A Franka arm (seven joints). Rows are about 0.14 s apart.
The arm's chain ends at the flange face. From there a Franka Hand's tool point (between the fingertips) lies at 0.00 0.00 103.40 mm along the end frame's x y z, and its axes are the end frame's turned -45 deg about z.
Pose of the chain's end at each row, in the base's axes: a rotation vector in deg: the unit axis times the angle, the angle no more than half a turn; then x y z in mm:
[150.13 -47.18 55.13 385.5 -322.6 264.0]
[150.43 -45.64 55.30 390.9 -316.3 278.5]
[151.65 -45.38 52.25 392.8 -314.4 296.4]
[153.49 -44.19 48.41 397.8 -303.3 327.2]
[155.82 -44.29 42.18 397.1 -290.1 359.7]
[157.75 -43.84 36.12 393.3 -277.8 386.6]
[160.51 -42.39 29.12 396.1 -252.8 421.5]
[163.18 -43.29 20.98 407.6 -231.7 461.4]
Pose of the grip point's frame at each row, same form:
[147.02 13.00 40.82 439.5 -363.0 185.7]
[146.71 14.44 40.91 445.5 -356.4 200.4]
[148.21 15.16 38.43 444.5 -353.5 215.8]
[150.06 16.93 35.35 446.0 -340.5 243.7]
[153.25 17.82 30.38 439.1 -324.7 271.8]
[155.92 19.06 25.36 429.0 -310.1 295.1]
[159.16 21.54 19.77 424.6 -281.2 326.3]
[163.45 21.93 13.44 427.4 -255.2 362.7]

